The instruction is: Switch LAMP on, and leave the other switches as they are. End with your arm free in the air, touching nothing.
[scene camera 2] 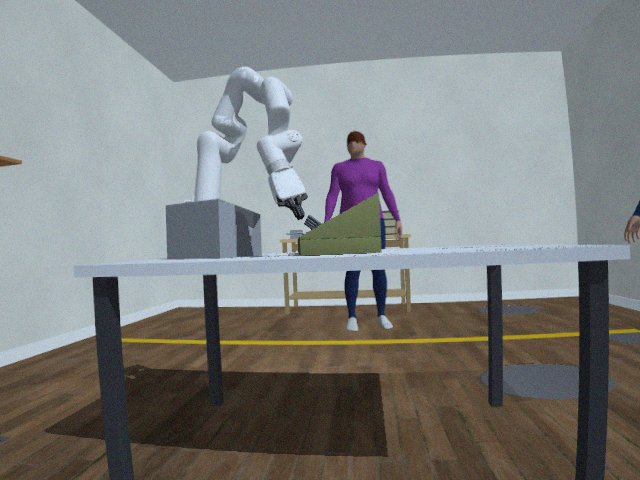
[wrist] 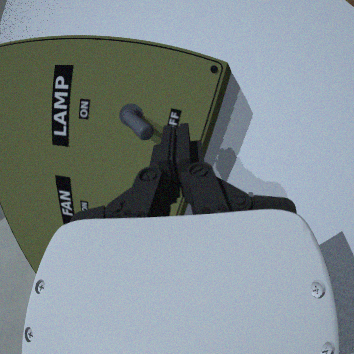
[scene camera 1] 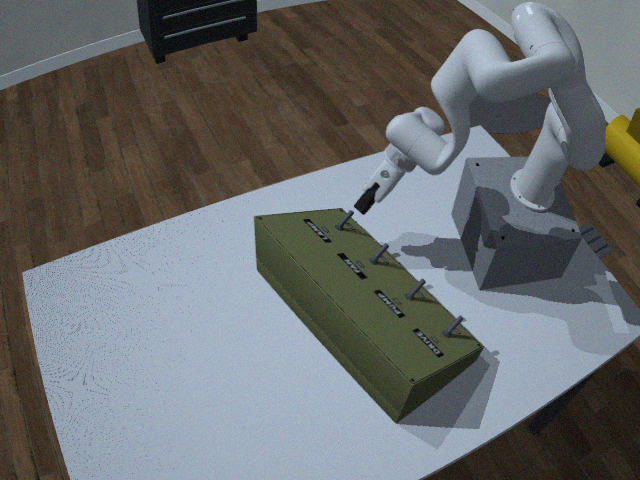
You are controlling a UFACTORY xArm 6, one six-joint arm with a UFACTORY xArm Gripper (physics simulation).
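Places are measured from the arm's base along level axes (x back, y right, z up), in centimetres.
Where they show: gripper, fingertip midpoint: [scene camera 2: 301,218] [wrist: 178,142] [scene camera 1: 359,209]; arm's base, link origin: [scene camera 2: 205,209] [scene camera 1: 532,190].
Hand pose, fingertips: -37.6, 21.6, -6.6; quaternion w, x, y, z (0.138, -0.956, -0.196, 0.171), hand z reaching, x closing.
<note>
Things, the pixels of their centre, and the offset from my fingertips, as dx, dy, dz. "pt": a spot on its surface instead.
- green sloped switch box, body centre: [wrist: 92,209] [scene camera 1: 364,303] [scene camera 2: 335,235] -11.9, -18.7, -5.5
- OFF label, surface spot: [wrist: 174,118] pt -2.2, +0.3, -4.5
- FAN lever, body centre: [scene camera 1: 380,252] -3.2, -12.1, -0.7
- PUMP lever, body centre: [scene camera 1: 417,287] -2.4, -24.1, -0.7
- DRIVE lever, body centre: [scene camera 1: 454,325] -1.6, -36.1, -0.7
The green sloped switch box [scene camera 1: 330,304] [scene camera 2: 351,232] [wrist: 30,125] stands on the table. Its LAMP lever [scene camera 1: 344,220] [wrist: 136,121] leans toward the OFF label [wrist: 174,118], away from the ON label [wrist: 84,109]. The FAN lever [scene camera 1: 379,253], PUMP lever [scene camera 1: 415,289] and DRIVE lever [scene camera 1: 453,326] lean the same way as LAMP in scene camera 1. My gripper [scene camera 1: 360,210] [scene camera 2: 300,217] [wrist: 178,142] is shut and empty. Its tips are close to the LAMP lever's free end, on the OFF side, and partly cover the OFF label in the wrist view. A small gap shows in the wrist view.
The box stands on the white table [scene camera 1: 155,361] [scene camera 2: 439,256]. The arm's grey base block [scene camera 1: 527,258] [scene camera 2: 192,230] stands behind the lever side of the box. A person [scene camera 2: 356,180] and a wooden bench [scene camera 2: 351,294] are beyond the table. A dark drawer cabinet [scene camera 1: 201,25] stands on the floor.
</note>
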